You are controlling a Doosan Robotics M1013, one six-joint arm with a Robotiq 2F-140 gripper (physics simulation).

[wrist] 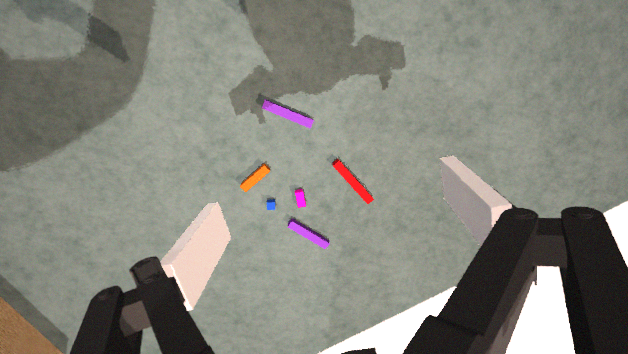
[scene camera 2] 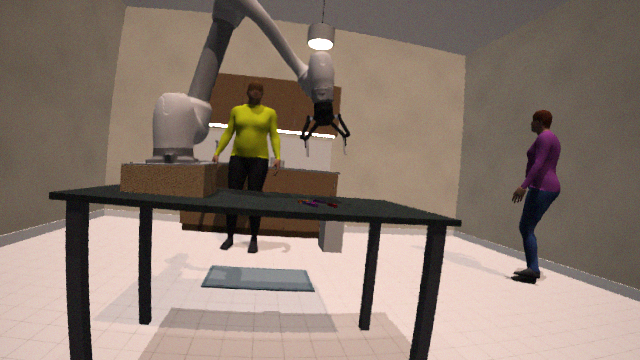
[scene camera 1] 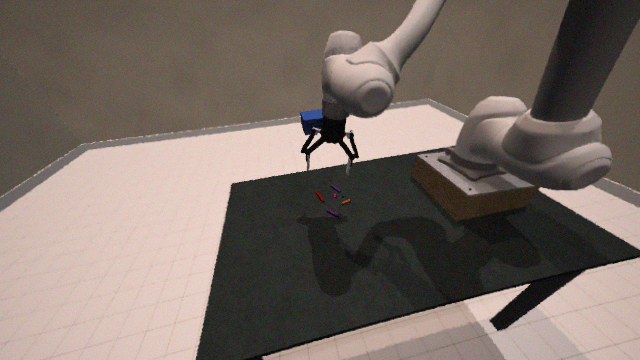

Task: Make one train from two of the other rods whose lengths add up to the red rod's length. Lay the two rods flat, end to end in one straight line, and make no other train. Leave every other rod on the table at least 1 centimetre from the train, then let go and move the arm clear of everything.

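Frame: origin at the arm's base, x ahead, y left, z up, level; metres.
Seen in the pictures: gripper, fingertip midpoint: (wrist: pixel 328 200) (scene camera 2: pixel 326 155) (scene camera 1: pixel 327 171); arm's base, link origin: (scene camera 2: pixel 173 162) (scene camera 1: pixel 469 166).
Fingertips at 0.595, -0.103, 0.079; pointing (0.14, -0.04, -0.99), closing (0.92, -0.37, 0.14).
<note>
Offsets run from my fingertips to a thing's top centre, as dx, dy, dz. Level surfaces: height alone.
My gripper (scene camera 1: pixel 328 172) (scene camera 2: pixel 326 153) (wrist: pixel 328 200) is open and empty, high above the rods. A red rod @[+0.015, -0.078, -0.185] (scene camera 1: pixel 320 196) (wrist: pixel 353 181) lies flat. One purple rod @[-0.001, +0.038, -0.185] (scene camera 1: pixel 332 213) (wrist: pixel 288 114) lies at the top of the group in the wrist view; another purple rod @[-0.072, -0.103, -0.185] (scene camera 1: pixel 335 188) (wrist: pixel 308 234), looking slightly shorter, lies at the bottom. An orange rod @[-0.079, +0.000, -0.185] (scene camera 1: pixel 346 202) (wrist: pixel 255 177) lies at the left. A short magenta rod @[-0.051, -0.055, -0.185] (scene camera 1: pixel 335 195) (wrist: pixel 300 198) and a very short blue rod @[-0.086, -0.040, -0.185] (scene camera 1: pixel 343 196) (wrist: pixel 271 204) lie between. All are apart, at differing angles.
The rods lie on a dark table @[dz -0.195] (scene camera 1: pixel 260 260) (scene camera 2: pixel 250 204). The arm's base stands on a brown block (scene camera 1: pixel 440 192) (scene camera 2: pixel 165 179) at one end. The arm's shadow falls beside the rods. Two people (scene camera 2: pixel 252 130) (scene camera 2: pixel 542 160) stand beyond the table.
</note>
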